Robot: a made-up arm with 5 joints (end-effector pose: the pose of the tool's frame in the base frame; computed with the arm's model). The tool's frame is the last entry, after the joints. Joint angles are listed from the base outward.
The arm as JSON. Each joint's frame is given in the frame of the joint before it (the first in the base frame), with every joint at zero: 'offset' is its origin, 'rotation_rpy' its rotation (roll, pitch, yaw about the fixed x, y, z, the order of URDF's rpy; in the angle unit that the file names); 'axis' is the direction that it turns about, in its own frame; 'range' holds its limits. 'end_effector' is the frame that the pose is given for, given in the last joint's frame.
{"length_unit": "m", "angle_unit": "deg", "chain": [
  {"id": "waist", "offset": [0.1, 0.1, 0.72], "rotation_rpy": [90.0, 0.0, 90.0], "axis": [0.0, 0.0, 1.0], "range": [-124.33, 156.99]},
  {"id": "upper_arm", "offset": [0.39, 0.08, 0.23], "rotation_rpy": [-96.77, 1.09, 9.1], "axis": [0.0, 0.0, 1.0], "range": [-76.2, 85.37]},
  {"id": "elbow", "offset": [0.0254, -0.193, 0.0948], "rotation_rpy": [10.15, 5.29, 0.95], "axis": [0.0, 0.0, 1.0], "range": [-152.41, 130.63]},
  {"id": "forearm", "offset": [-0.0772, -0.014, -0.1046], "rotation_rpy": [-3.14, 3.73, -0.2], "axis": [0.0, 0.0, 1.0], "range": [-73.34, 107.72]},
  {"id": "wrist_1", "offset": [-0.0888, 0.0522, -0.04], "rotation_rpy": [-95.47, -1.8, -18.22], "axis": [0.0, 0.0, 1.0], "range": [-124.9, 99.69]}
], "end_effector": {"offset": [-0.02, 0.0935, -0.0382], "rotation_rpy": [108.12, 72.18, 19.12]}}
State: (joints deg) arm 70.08 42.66 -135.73 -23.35 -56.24
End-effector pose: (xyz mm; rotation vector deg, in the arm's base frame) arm 327.7 271.6 1196.4 53.75 2.29 -126.83
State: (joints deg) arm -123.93 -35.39 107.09 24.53 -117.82
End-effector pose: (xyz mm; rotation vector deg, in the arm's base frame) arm 572.7 -19.8 427.6 21.94 76.05 -14.74
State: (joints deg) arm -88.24 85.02 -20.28 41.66 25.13
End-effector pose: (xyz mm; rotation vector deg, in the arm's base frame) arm 583.7 166.6 158.8 -96.43 56.63 105.90
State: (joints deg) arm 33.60 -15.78 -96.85 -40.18 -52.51
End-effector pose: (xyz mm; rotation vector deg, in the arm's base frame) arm 380.1 445.7 946.7 1.12 -17.01 -143.92
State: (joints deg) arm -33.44 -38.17 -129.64 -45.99 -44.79
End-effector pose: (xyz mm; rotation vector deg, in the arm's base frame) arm 450.7 462.2 468.0 36.92 73.85 125.63
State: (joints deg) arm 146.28 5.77 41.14 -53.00 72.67
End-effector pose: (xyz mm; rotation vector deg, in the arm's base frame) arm 509.1 -84.6 801.6 78.58 19.72 18.82
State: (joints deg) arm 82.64 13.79 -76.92 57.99 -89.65
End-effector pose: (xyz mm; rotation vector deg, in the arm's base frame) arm 444.2 101.5 1105.5 161.31 -28.99 -20.89
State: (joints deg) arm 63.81 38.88 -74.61 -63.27 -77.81
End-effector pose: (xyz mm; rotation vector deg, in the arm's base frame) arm 404.7 253.8 1112.5 71.84 -37.32 -114.27
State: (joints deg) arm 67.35 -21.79 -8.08 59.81 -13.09
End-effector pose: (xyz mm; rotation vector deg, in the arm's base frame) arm 513.3 229.2 868.5 82.57 -16.80 29.62
